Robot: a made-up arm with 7 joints.
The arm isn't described. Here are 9 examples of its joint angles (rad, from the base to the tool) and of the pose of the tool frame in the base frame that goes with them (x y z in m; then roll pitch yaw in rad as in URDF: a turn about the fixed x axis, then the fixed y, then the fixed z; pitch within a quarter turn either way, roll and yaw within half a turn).
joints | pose
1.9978 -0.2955 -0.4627 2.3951 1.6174 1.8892 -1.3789 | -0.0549 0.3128 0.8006 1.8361 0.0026 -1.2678
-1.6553 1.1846 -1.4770 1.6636 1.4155 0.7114 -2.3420 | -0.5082 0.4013 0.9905 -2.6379 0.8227 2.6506
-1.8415 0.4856 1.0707 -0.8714 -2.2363 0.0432 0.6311 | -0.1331 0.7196 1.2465 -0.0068 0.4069 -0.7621
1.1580 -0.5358 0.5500 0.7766 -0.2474 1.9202 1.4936 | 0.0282 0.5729 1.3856 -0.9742 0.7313 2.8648
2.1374 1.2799 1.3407 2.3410 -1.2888 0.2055 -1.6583 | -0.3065 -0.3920 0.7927 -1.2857 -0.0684 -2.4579
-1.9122 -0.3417 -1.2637 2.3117 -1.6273 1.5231 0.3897 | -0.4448 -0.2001 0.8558 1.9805 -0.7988 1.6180
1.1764 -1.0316 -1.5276 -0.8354 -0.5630 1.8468 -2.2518 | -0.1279 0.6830 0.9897 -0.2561 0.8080 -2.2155
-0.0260 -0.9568 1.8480 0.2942 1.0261 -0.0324 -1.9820 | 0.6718 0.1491 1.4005 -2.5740 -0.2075 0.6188
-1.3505 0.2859 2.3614 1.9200 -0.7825 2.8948 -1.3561 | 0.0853 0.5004 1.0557 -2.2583 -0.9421 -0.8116
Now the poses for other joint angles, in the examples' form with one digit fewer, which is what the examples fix.
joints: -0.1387 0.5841 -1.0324 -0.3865 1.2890 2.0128 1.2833
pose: -0.489 0.209 1.412 -2.961 -0.360 0.786
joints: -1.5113 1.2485 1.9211 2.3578 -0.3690 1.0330 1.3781
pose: 0.331 0.328 0.579 2.568 0.064 -3.049
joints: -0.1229 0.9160 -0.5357 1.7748 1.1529 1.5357 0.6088
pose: -0.122 -0.186 1.311 -0.880 0.163 1.072
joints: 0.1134 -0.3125 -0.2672 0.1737 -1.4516 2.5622 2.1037
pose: 0.247 0.183 1.516 -3.055 0.468 -0.402
